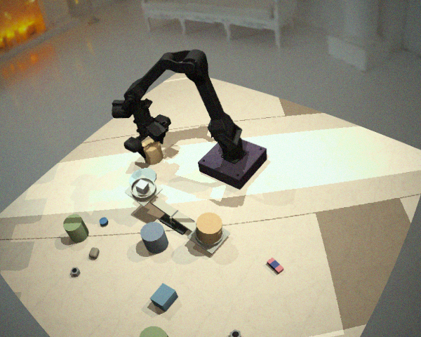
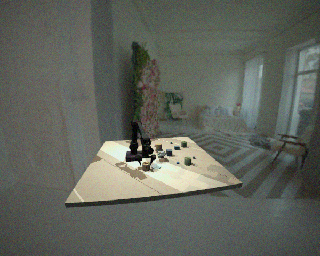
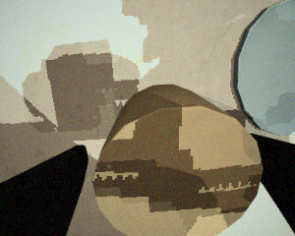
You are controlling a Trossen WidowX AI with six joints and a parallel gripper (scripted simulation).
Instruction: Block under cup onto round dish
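Right now my gripper tip is 16 cm to the right of the grey block, 16 cm short of it and 5 cm below it. Also, from my gripper tip: blue disc (32 cm ahead, 10 cm to the left, 3 cm below); blue cylinder (29 cm to the left, 24 cm ahead); round dish (10 cm ahead, 5 cm to the left, 3 cm below).
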